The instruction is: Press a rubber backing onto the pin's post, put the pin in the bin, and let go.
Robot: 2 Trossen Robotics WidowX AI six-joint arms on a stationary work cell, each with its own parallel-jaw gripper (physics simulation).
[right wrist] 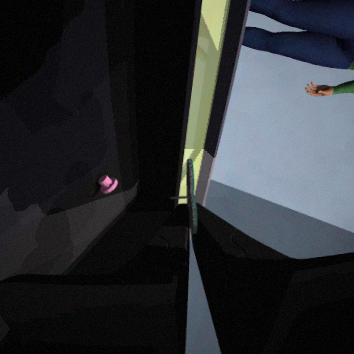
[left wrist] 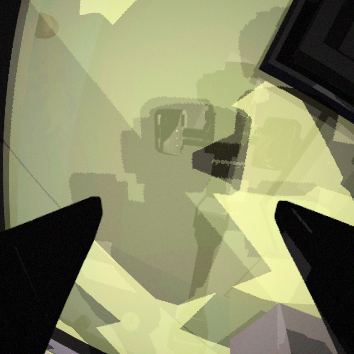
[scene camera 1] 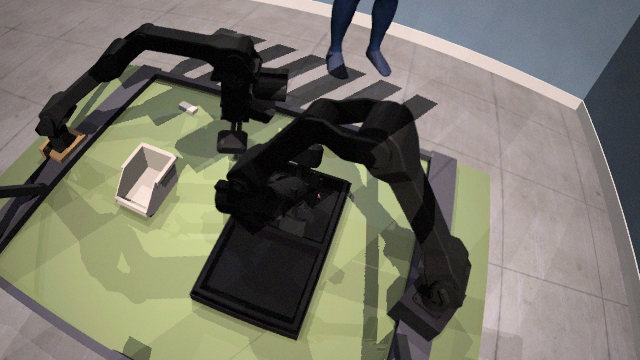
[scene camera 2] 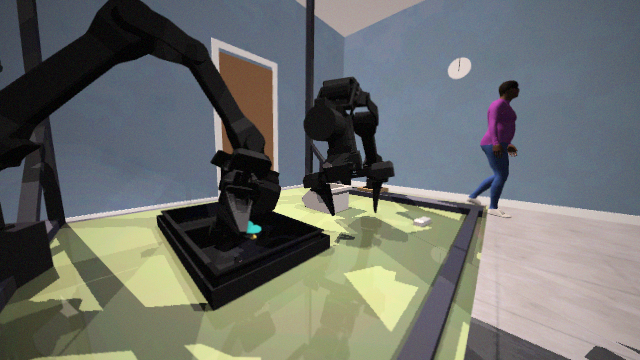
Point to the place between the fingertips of the left gripper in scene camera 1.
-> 234, 136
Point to a white bin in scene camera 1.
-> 149, 174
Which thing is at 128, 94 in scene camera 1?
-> A dark raised rim.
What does the left gripper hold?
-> Nothing.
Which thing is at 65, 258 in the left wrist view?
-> The left gripper.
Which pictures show the left gripper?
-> The left wrist view, scene camera 1 and scene camera 2 only.
